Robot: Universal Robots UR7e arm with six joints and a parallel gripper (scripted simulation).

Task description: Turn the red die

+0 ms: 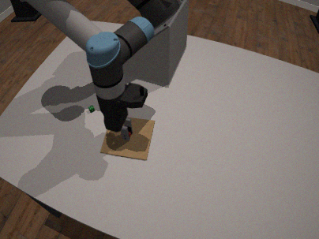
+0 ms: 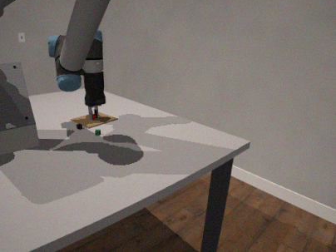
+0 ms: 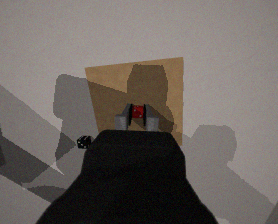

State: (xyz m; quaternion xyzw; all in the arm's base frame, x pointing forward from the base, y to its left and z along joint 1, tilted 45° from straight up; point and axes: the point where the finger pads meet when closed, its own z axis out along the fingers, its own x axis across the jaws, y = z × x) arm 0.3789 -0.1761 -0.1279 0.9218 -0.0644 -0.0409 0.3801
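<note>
The red die lies 1 cm below my hand. Round my hand: green die 7 cm behind, 15 cm to the right, 2 cm below; then black die 9 cm behind, 5 cm to the right, 2 cm below; then tan mat 2 cm below.
</note>
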